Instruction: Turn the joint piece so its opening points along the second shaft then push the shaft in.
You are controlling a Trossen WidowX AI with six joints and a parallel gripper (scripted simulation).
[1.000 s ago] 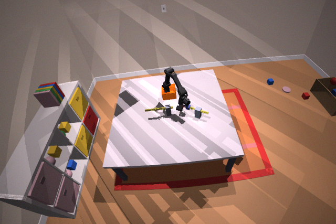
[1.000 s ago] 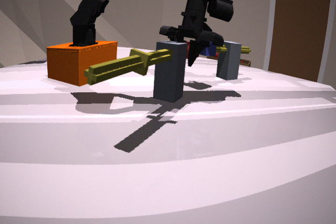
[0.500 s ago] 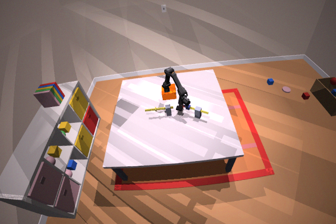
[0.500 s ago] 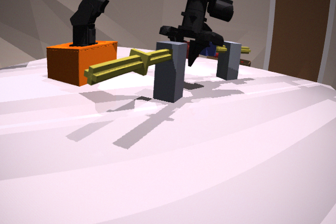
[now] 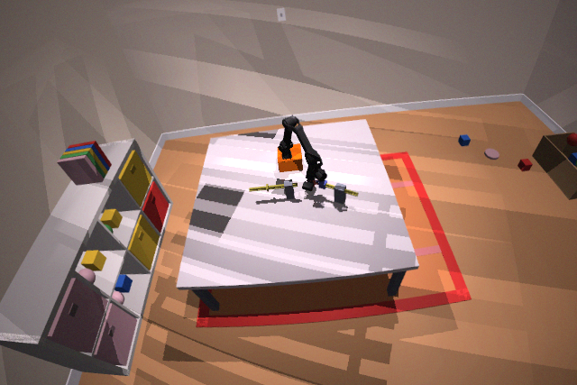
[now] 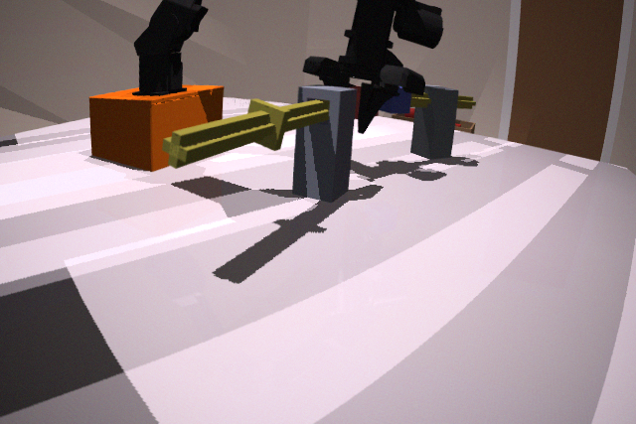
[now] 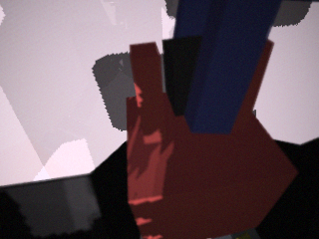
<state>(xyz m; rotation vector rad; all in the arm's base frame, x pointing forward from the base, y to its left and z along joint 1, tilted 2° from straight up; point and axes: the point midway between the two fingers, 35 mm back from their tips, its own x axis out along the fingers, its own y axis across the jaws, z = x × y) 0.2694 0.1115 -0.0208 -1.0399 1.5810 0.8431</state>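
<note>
The red joint piece lies 4 cm above my gripper tip, 2 cm to the left of it and 1 cm ahead of it.
</note>
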